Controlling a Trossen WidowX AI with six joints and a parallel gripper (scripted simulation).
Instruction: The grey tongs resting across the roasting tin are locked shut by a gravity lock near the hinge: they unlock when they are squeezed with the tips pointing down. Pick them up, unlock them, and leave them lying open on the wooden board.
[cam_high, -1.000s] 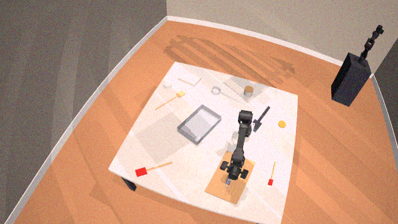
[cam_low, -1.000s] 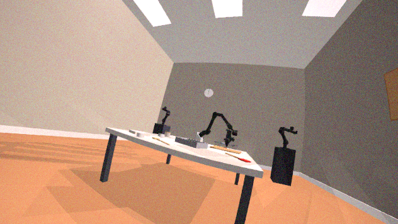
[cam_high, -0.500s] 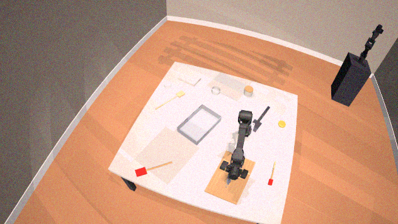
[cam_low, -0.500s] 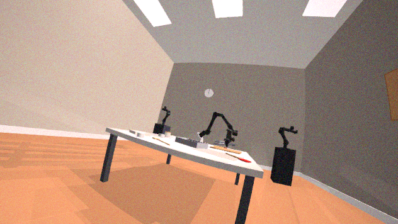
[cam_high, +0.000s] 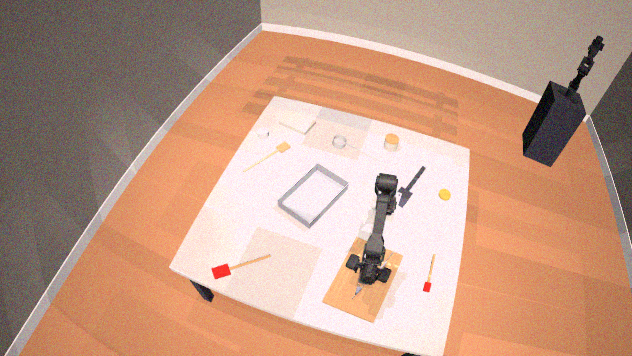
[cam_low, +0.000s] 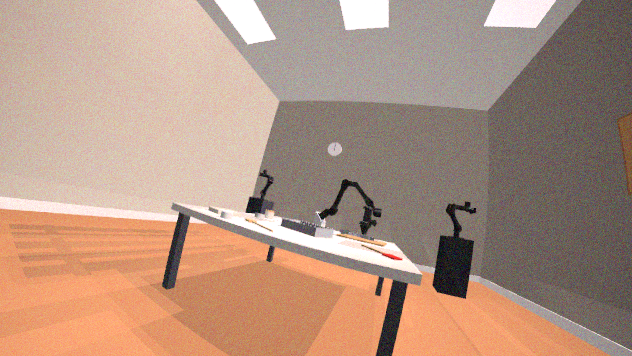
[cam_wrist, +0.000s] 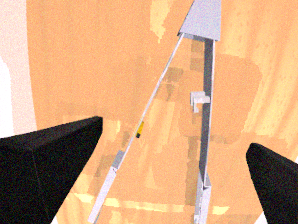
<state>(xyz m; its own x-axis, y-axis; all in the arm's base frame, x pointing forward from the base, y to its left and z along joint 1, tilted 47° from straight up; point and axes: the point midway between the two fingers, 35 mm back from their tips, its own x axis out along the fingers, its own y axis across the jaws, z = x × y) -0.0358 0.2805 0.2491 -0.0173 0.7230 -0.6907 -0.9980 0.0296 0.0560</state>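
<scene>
The yellow lock piece is 20 mm behind my gripper tip, 10 mm to the right of it and 20 mm below it. Round my gripper tip: wooden board (10 mm to the right, 40 mm below); red spatula (540 mm ahead, 180 mm to the left, 40 mm below); grey roasting tin (380 mm ahead, 320 mm to the right, 20 mm below).
</scene>
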